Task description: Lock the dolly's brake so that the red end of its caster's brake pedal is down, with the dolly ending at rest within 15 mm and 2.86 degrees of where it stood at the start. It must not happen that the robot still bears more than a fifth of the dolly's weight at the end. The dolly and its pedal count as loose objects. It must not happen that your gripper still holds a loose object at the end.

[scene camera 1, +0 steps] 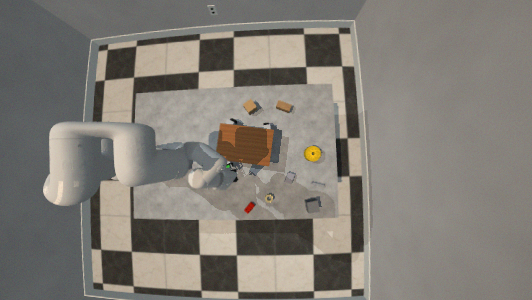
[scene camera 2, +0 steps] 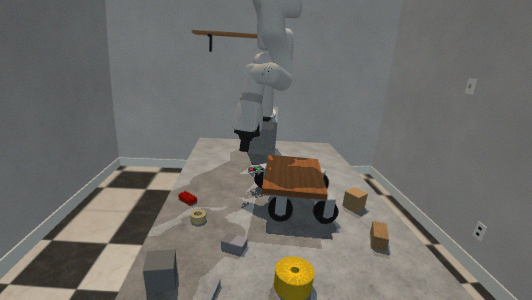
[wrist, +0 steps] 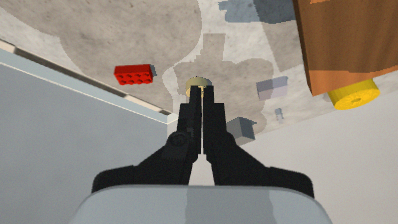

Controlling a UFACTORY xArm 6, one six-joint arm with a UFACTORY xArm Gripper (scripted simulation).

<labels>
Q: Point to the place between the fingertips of my gripper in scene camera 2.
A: At 243,151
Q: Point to a yellow cylinder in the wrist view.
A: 352,96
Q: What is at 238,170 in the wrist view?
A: My gripper.
</labels>
